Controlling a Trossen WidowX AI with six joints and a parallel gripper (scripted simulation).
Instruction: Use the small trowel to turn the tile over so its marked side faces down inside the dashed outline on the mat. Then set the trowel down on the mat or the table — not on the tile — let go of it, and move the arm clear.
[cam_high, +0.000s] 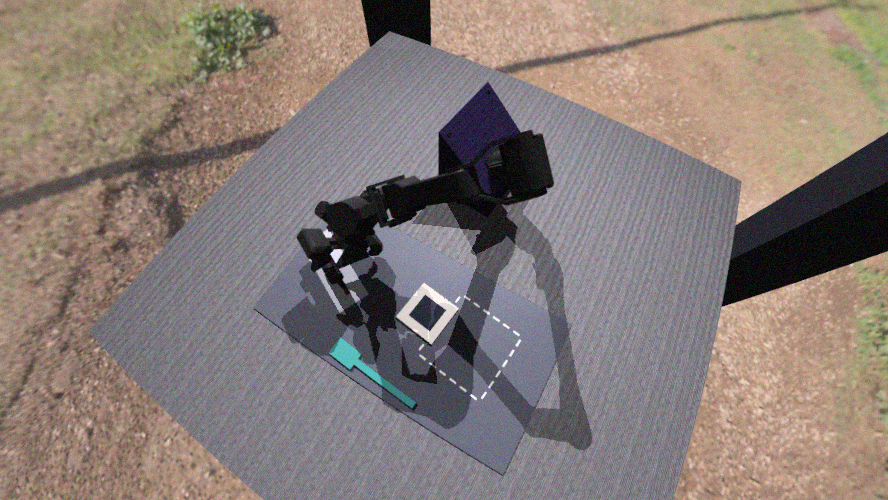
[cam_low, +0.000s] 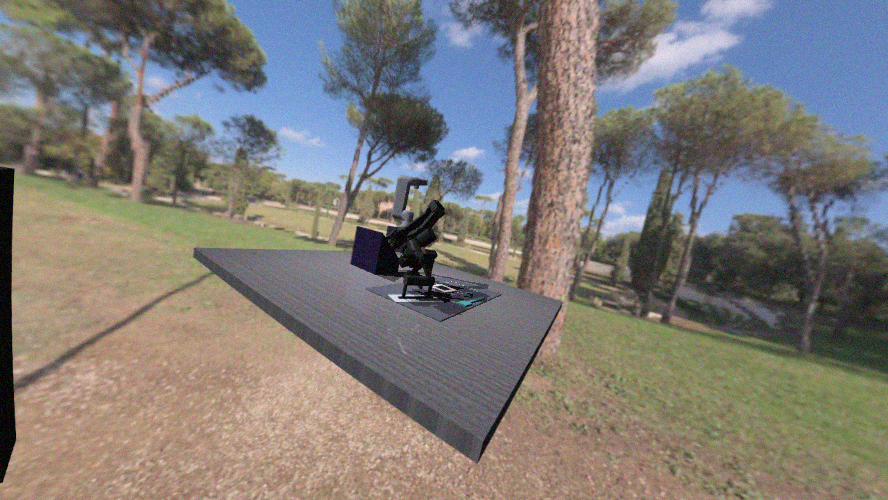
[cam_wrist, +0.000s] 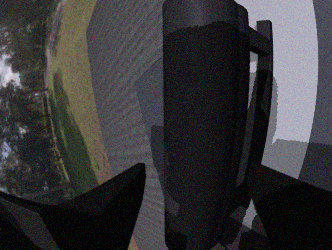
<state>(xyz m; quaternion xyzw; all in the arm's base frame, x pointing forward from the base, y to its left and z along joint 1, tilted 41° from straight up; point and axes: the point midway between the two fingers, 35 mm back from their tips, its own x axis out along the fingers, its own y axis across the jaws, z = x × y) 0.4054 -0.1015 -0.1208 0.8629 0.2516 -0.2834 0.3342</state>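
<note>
Right now the dark mat is 30 mm behind my gripper tip, 200 mm to the left of it and 80 mm below it. From my gripper tip the other things lie so: tile 60 mm behind, 230 mm to the left, 60 mm below; then teal trowel 110 mm ahead, 190 mm to the left, 60 mm below.
</note>
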